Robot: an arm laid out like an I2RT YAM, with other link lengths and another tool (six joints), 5 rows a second.
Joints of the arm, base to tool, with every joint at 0 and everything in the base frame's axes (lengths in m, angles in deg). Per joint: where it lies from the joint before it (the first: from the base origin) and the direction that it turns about. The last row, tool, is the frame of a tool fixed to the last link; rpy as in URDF.
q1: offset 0 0 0.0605 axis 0 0 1
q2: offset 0.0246 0.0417 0.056 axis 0 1 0
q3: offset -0.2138 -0.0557 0 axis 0 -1 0
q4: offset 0.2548 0.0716 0.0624 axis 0 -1 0
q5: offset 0.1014 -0.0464 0.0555 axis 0 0 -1
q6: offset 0.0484 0 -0.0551 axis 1 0 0
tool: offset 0.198 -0.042 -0.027 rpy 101.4 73.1 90
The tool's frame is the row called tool.
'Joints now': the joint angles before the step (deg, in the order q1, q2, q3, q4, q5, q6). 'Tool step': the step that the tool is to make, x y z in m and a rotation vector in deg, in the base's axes. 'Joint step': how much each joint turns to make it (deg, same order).
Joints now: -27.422, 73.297, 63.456, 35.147, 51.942, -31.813
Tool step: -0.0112, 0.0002, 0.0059, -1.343, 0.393, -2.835
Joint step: -0.255, 1.055, -0.360, 4.842, 1.675, -3.959
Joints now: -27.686, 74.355, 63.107, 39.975, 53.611, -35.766
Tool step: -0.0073, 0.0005, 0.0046, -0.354, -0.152, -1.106
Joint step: -0.264, -0.268, 0.094, 0.793, 0.616, -1.059
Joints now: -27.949, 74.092, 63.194, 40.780, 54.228, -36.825
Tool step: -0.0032, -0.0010, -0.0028, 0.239, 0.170, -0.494
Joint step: -0.274, -0.271, -0.530, -0.010, 0.256, 0.008
